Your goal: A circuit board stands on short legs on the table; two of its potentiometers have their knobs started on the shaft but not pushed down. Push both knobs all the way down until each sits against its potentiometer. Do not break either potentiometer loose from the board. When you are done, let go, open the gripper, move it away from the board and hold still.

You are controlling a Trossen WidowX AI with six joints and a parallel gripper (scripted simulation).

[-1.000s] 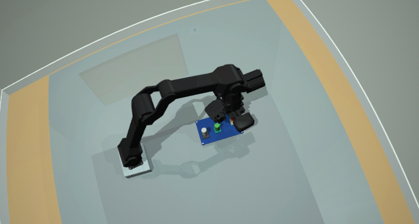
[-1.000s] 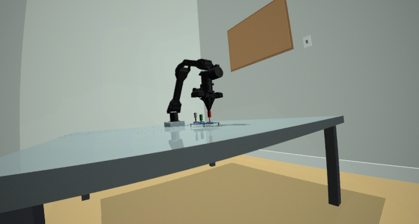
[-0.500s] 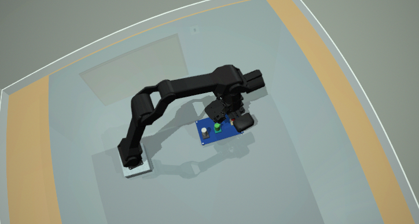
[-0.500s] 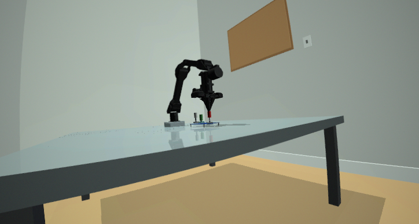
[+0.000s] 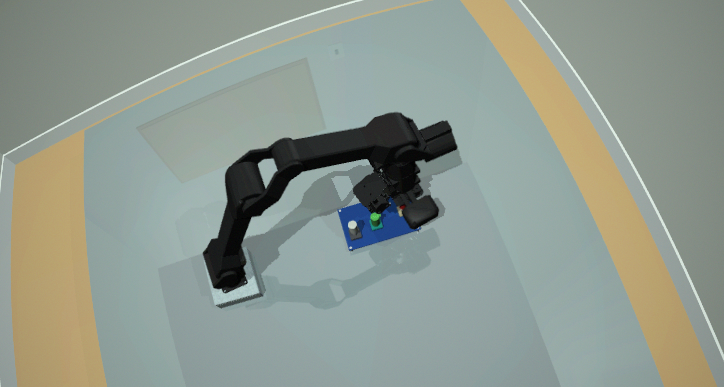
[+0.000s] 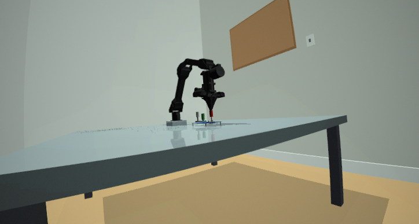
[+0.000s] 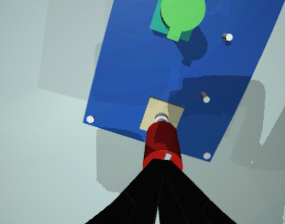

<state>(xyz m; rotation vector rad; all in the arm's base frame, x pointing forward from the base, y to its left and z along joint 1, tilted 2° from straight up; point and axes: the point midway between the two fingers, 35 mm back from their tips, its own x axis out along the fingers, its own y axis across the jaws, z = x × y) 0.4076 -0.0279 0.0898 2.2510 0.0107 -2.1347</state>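
The green knob lies 70 mm behind my gripper tip and 30 mm below it. From my gripper tip the other things lie so: red knob: 10 mm below.
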